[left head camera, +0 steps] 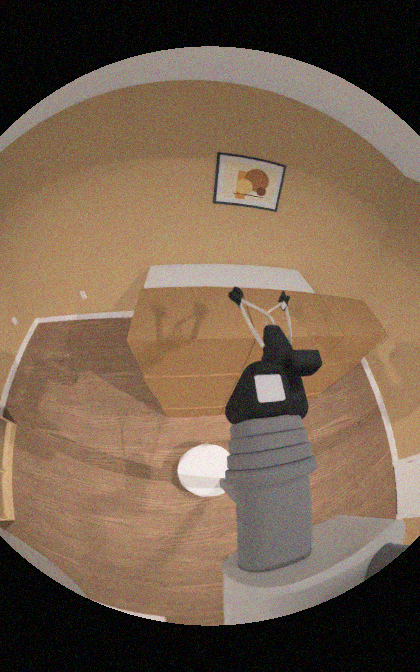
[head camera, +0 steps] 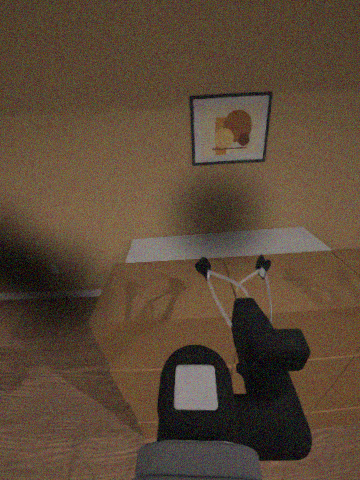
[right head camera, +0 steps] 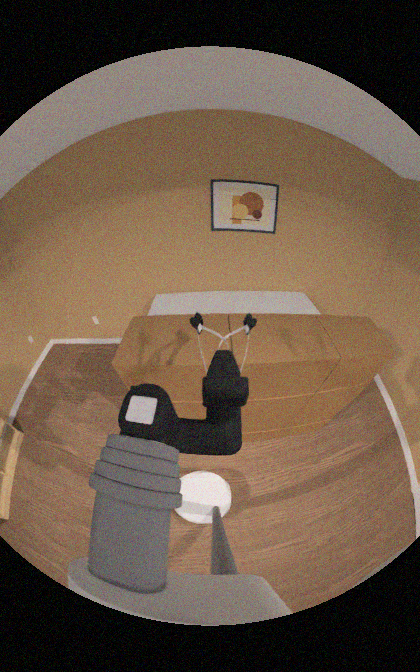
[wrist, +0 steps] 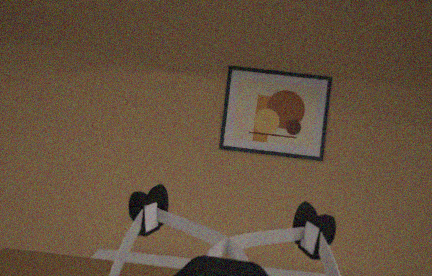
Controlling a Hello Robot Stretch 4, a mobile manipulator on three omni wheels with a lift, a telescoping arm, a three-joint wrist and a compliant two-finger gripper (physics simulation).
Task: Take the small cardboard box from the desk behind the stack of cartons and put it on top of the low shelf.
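Places are measured from the robot's base along level axes (x right, y down, z ahead), in metres.
Pixels of known places: gripper, fingertip midpoint: [head camera: 231,259] [wrist: 229,209].
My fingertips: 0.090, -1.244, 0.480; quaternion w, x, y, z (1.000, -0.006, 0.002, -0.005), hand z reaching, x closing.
Note:
Behind a point stands the place of what it marks, as x, y, z.
The stack of cartons [head camera: 165,340] @(-0.095, -0.953, 0.462) [left head camera: 185,360] [right head camera: 300,382] is a wide brown block ahead. Behind it a pale strip of the desk [head camera: 170,250] @(-0.180, -0.693, 1.382) [left head camera: 220,276] [right head camera: 200,302] shows along the wall; a thin pale strip also shows low in the wrist view. The small cardboard box does not show in these views; the cartons hide part of the desk. My gripper [head camera: 233,265] @(0.090, -1.244, 0.480) [left head camera: 260,297] [right head camera: 223,322] [wrist: 229,209] @(0.090, -1.244, 0.480) is open and empty, its fingertips wide apart, pointing at the wall. In the head views it appears over the cartons' top, near the desk strip.
A light wooden piece of furniture [left head camera: 7,470] [right head camera: 10,467] is cut off at the left edge; I cannot tell if it is the low shelf. A white round object [left head camera: 200,462] [right head camera: 202,490] is on the floor before the cartons. A framed picture [head camera: 230,128] @(0.291, -1.506, 1.664) [wrist: 276,113] @(0.295, -1.490, 1.665) hangs on the wall.

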